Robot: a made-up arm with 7 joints.
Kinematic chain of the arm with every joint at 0, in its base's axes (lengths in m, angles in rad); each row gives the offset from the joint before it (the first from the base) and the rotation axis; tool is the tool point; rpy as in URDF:
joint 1: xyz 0 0 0.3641 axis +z
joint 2: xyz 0 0 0 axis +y
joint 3: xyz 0 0 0.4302 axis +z
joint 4: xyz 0.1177 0 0 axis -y
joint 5: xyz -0.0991 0 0.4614 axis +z
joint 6: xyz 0 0 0 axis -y
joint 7: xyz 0.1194 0 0 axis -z
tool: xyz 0 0 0 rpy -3.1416 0 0
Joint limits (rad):
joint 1: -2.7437..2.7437
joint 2: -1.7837..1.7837
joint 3: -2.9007..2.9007
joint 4: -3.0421..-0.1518
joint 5: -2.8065..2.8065
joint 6: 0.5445..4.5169
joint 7: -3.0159..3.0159
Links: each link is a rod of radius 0.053 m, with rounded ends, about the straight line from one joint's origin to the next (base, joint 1, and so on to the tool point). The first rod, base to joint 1, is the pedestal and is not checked.
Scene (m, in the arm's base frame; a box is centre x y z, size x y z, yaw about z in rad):
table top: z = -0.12
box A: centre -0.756 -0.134 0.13 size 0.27 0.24 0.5 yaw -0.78
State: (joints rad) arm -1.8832 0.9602 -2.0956 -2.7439 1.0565 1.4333 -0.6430
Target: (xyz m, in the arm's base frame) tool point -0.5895 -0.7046 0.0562
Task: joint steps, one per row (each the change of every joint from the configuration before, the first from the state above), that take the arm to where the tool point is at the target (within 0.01 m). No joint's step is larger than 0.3 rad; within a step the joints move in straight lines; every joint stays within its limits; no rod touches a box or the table.
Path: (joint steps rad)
1: 0.0894 0.0271 0.1381 0.2614 0.1615 0.0355 -0.2671
2: 0.0893 0.0271 0.1381 0.2613 0.1615 0.0354 -0.2670
3: 0.0894 0.0271 0.1382 0.2614 0.1615 0.0355 -0.2671
4: 0.0157 0.2474 0.1192 0.2670 -0.1575 0.0009 0.2671
5: 0.0157 0.2474 0.1193 0.2671 -0.1576 0.0010 0.2670
6: 0.0157 0.2474 0.1193 0.2670 -0.1575 0.0010 0.2671

